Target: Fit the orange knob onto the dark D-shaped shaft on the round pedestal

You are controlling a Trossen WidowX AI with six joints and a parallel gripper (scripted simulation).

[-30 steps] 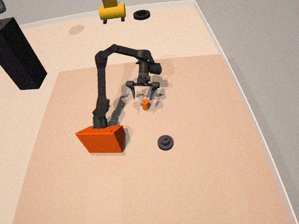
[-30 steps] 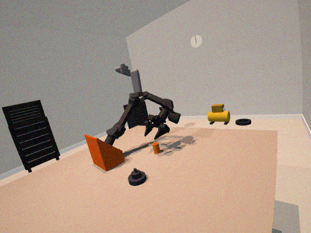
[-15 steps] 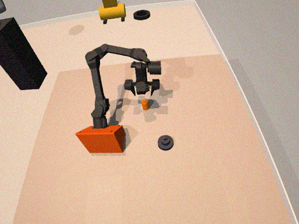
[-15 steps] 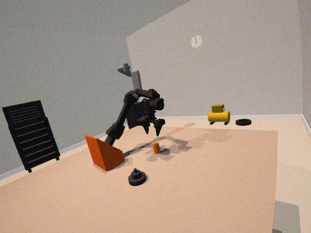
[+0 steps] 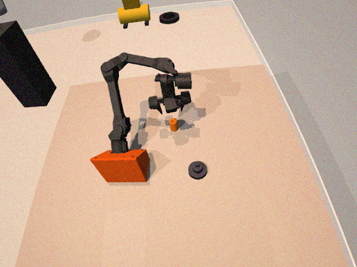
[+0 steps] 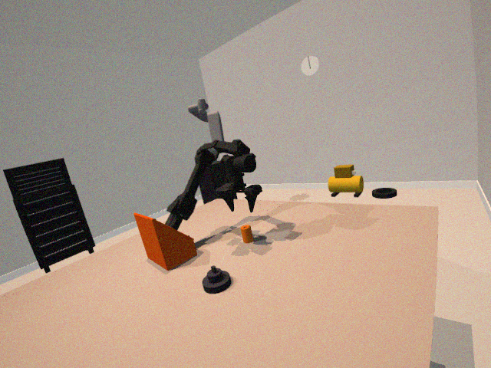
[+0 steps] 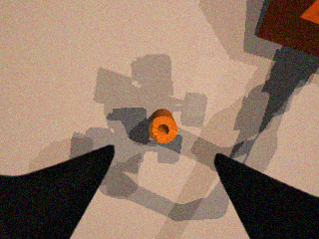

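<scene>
My gripper tip is now 100 mm above the orange knob. The rest, counted from my gripper tip: dark round pedestal 120 mm ahead, 250 mm to the right, 90 mm below.
</scene>
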